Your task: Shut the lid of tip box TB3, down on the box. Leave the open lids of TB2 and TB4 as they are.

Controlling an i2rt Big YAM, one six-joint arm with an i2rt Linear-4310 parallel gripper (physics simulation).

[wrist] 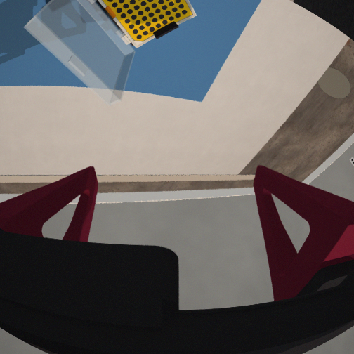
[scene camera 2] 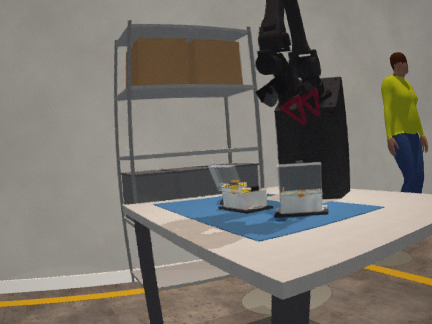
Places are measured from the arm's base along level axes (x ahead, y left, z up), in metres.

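Pixels of known places: gripper, between the fingertips: (scene camera 2: pixel 312 120).
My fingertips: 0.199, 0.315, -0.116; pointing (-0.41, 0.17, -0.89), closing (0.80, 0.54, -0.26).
Behind a point stands the place of what it marks, as x, y, z.
In the scene view, one tip box (scene camera 2: pixel 245 200) {0.346, 0.124, -0.338} stands at the left with a clear lid (scene camera 2: pixel 226 175) {0.394, 0.103, -0.260} tilted open; yellow parts behind it partly overlap in view. Another box (scene camera 2: pixel 301 205) {0.239, 0.295, -0.347} stands at the right, its clear lid (scene camera 2: pixel 300 175) {0.256, 0.329, -0.261} upright. In the wrist view, a box with a yellow tip rack (wrist: pixel 150 17) is cut off by the top edge, its clear lid (wrist: pixel 90 57) swung open towards the lower left. No label is readable, so I cannot tell which box is TB3. My gripper (scene camera 2: pixel 310 119) {0.199, 0.315, -0.116} (wrist: pixel 175 174) is open and empty, high above the boxes in the scene view.
The boxes stand on a blue mat (scene camera 2: pixel 260 231) {0.404, 0.403, -0.375} (wrist: pixel 200 75) on a pale table (scene camera 2: pixel 280 265) {0.467, 0.668, -0.378} (wrist: pixel 150 135). A black pedestal (scene camera 2: pixel 337 150) {-0.007, 0.116, -0.210} rises behind. A shelf rack (scene camera 2: pixel 130 115) with cardboard boxes (scene camera 2: pixel 160 62) stands at the back left. A person (scene camera 2: pixel 400 110) stands at the right.
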